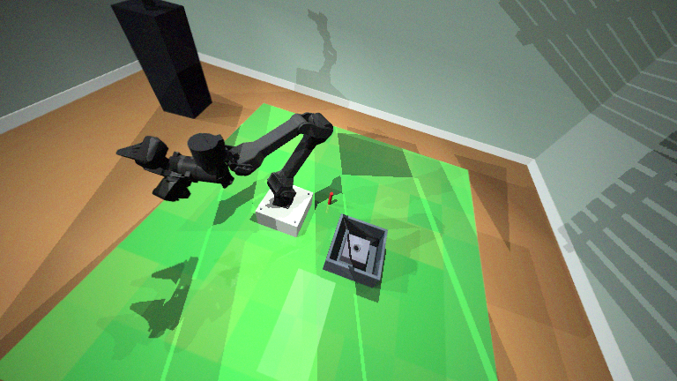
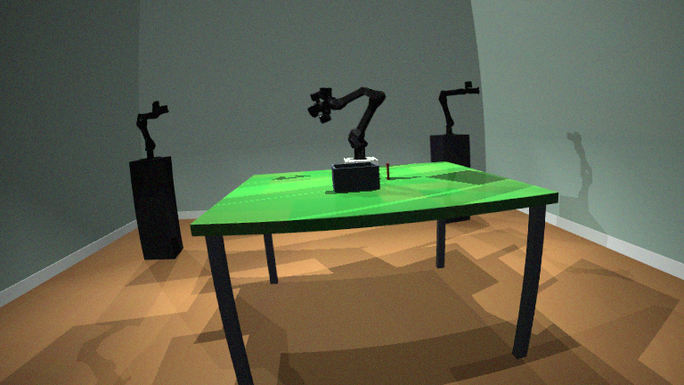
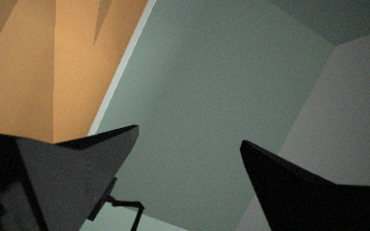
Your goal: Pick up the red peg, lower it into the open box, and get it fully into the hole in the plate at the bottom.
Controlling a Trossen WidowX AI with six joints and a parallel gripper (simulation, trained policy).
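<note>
The red peg is 47 cm ahead of my gripper tip, 27 cm to the left of it and 36 cm below it. Also, from my gripper tip: grey box 62 cm ahead, 8 cm to the left, 37 cm below; pale plate 62 cm ahead, 8 cm to the left, 35 cm below.
</note>
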